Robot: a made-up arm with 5 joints. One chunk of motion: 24 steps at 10 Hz.
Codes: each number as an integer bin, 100 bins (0 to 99) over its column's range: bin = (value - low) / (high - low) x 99, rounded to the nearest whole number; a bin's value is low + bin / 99 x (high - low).
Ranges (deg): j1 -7..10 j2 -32..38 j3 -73..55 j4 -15..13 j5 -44..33
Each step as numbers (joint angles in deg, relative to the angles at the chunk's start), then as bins.
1 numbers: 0.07 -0.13 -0.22 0.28 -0.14
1 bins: 41 45 56 54 56
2 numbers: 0.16 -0.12 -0.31 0.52 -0.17
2 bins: 42 45 56 55 56
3 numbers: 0.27 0.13 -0.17 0.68 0.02
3 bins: 42 45 56 55 57
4 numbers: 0.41 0.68 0.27 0.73 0.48
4 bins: 43 46 57 56 57
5 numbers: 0.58 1.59 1.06 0.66 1.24
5 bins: 44 48 57 55 58
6 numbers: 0.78 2.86 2.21 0.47 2.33
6 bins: 45 49 58 55 60
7 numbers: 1.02 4.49 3.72 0.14 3.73
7 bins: 47 52 59 54 61
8 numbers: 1.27 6.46 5.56 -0.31 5.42
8 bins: 48 54 61 52 64
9 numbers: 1.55 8.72 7.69 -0.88 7.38
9 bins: 50 58 62 50 66
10 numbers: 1.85 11.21 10.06 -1.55 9.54
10 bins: 52 61 64 48 69
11 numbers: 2.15 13.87 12.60 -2.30 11.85
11 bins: 53 65 66 45 72
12 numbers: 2.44 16.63 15.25 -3.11 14.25
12 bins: 55 69 68 42 75
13 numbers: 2.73 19.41 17.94 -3.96 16.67
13 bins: 57 73 70 39 78
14 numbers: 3.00 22.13 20.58 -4.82 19.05
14 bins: 58 77 72 36 81
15 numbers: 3.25 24.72 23.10 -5.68 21.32
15 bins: 60 80 74 33 84
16 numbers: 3.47 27.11 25.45 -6.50 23.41
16 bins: 61 84 76 30 87
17 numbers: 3.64 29.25 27.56 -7.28 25.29
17 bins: 62 87 78 27 89
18 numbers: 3.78 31.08 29.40 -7.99 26.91
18 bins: 63 89 79 25 91
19 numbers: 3.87 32.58 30.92 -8.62 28.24
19 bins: 63 91 80 23 93
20 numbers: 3.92 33.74 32.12 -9.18 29.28
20 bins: 64 93 81 21 94
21 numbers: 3.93 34.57 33.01 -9.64 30.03
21 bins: 64 94 82 19 95
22 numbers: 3.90 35.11 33.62 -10.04 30.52
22 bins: 63 95 82 18 96
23 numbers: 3.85 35.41 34.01 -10.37 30.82
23 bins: 63 95 83 16 96
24 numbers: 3.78 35.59 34.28 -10.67 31.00
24 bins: 63 96 83 15 96
